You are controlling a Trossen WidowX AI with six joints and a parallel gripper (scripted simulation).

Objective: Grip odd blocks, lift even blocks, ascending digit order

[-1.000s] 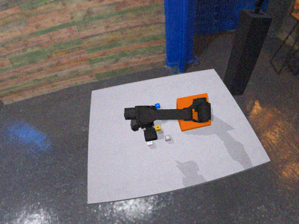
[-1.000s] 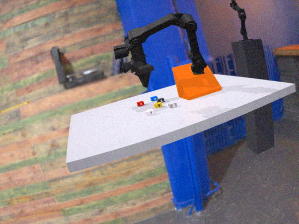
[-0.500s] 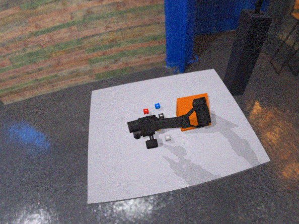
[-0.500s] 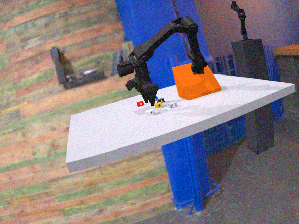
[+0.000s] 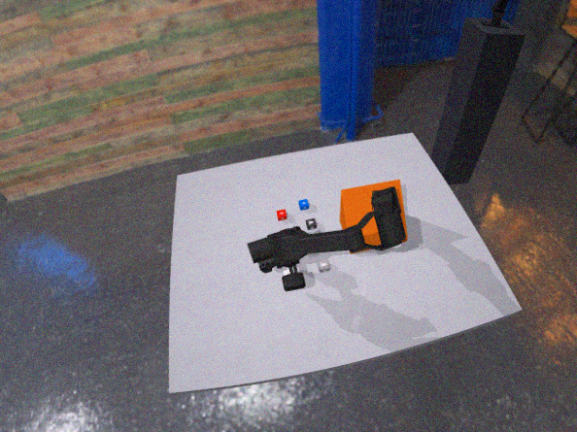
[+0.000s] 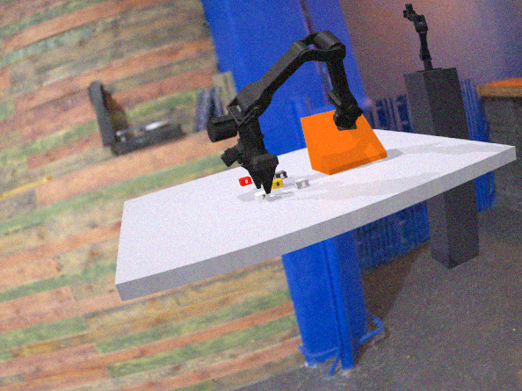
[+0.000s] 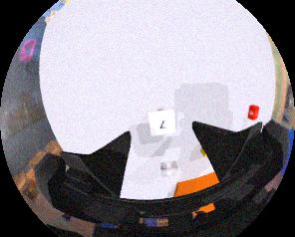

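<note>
My gripper tip is now 10 mm short of the white block and 10 mm above it. Also, from my gripper tip: grey block 110 mm behind, 20 mm to the right, 10 mm below; yellow block 100 mm to the right, 50 mm behind, 10 mm below; black block 200 mm to the right, 80 mm behind, 10 mm below.
</note>
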